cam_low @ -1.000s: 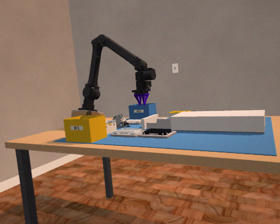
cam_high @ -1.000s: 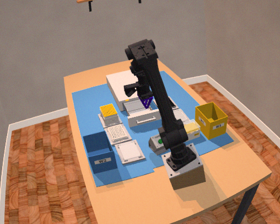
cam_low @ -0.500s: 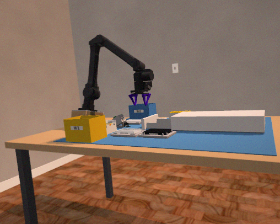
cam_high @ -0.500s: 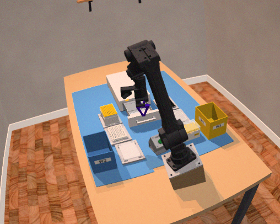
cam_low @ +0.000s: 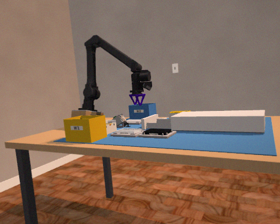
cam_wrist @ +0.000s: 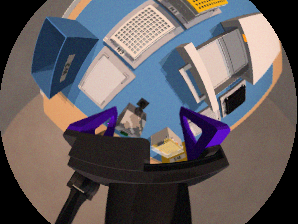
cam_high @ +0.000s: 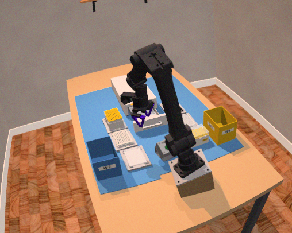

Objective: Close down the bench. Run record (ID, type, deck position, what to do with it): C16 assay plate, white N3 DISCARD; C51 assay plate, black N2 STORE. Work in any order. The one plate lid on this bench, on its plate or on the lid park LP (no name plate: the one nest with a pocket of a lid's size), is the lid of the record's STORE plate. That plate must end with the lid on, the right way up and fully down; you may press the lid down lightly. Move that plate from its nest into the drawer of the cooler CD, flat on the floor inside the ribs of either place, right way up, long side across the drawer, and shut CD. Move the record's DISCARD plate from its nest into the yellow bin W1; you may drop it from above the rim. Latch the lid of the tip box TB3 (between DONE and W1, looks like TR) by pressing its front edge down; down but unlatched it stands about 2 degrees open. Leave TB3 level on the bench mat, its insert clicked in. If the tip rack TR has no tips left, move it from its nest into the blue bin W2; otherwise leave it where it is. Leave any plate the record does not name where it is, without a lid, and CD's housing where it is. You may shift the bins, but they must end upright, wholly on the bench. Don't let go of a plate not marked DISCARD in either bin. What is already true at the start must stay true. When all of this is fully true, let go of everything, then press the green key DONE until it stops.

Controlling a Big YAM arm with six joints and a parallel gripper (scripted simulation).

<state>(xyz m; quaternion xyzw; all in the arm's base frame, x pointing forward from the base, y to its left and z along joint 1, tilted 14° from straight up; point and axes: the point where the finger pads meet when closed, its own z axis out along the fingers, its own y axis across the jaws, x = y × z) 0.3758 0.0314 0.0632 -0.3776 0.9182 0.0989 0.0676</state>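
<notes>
Now: the plate lid 130 mm below my hand, 100 mm to the left of it and 90 mm behind it. Also, from my hand: green key DONE 160 mm behind, 80 mm below, 50 mm to the right; then lid park LP 140 mm below, 100 mm to the left, 90 mm behind; then white assay plate 130 mm below, 110 mm to the left, 80 mm ahead.
</notes>
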